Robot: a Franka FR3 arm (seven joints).
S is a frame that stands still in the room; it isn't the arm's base.
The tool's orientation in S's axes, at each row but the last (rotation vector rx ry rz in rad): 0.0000, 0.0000, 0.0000; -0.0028, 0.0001, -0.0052; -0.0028, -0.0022, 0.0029; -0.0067, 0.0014, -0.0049; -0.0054, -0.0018, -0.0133; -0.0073, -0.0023, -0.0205; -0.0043, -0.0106, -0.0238; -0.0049, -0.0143, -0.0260
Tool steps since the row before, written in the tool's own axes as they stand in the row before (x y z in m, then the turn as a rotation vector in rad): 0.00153, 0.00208, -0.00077, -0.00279, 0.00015, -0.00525; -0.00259, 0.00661, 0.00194, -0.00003, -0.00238, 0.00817; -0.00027, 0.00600, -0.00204, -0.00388, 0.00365, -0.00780; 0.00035, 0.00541, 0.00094, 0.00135, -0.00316, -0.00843; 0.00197, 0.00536, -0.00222, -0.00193, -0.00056, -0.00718; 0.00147, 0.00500, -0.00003, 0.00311, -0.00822, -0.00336; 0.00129, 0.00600, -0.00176, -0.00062, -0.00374, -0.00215; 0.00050, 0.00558, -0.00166, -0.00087, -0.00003, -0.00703
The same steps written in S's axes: 0.00153, 0.00208, -0.00077, -0.00279, 0.00015, -0.00525; -0.00256, 0.00663, 0.00192, -0.00004, -0.00236, 0.00818; -0.00028, 0.00599, -0.00206, -0.00387, 0.00362, -0.00782; 0.00038, 0.00541, 0.00090, 0.00132, -0.00322, -0.00841; 0.00205, 0.00532, -0.00225, -0.00192, -0.00057, -0.00718; 0.00157, 0.00497, -0.00006, 0.00295, -0.00831, -0.00329; 0.00145, 0.00596, -0.00177, -0.00069, -0.00373, -0.00214; 0.00067, 0.00556, -0.00168, -0.00077, -0.00004, -0.00704
